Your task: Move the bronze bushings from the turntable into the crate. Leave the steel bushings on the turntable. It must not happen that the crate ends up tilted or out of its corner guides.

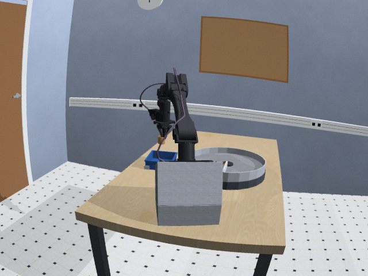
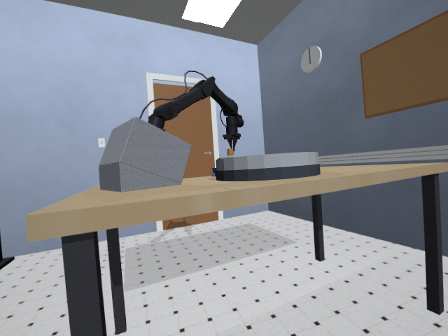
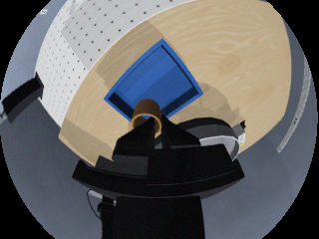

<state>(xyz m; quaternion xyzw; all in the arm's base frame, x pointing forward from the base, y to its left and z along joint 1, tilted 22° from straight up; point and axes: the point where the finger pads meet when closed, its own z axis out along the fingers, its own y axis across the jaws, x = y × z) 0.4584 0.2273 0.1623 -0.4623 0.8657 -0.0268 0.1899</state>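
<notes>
My gripper is now 1 cm past the blue crate, 1 cm to the right of it and 12 cm above it. From my hand the other things lie so: grey turntable: 3 cm behind, 35 cm to the right, 10 cm below.
</notes>
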